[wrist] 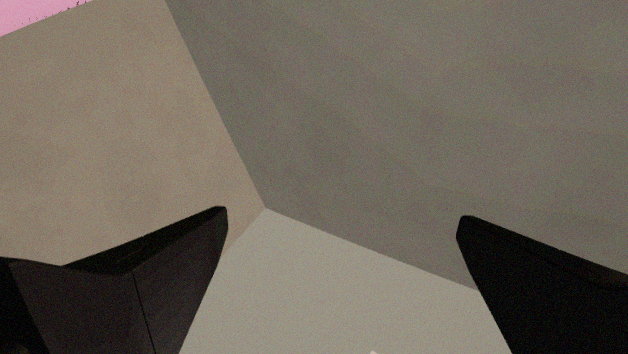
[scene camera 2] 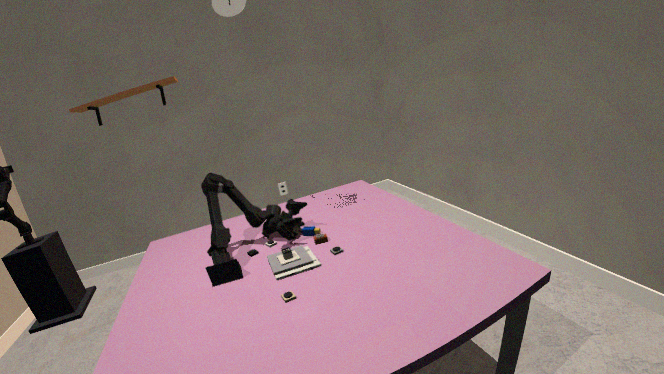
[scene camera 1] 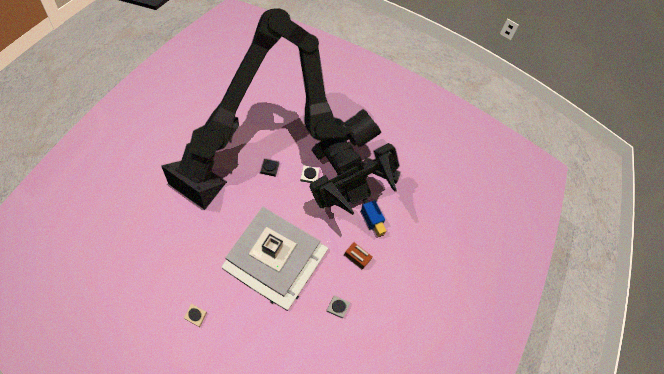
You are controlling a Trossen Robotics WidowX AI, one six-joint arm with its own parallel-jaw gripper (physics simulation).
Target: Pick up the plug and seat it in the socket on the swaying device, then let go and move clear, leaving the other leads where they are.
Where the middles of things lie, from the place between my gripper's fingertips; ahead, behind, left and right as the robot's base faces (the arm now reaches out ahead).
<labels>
The device (scene camera 1: 272, 250) lies 130 mm behind my hand, 150 mm to the right of it and 90 mm below it.
</labels>
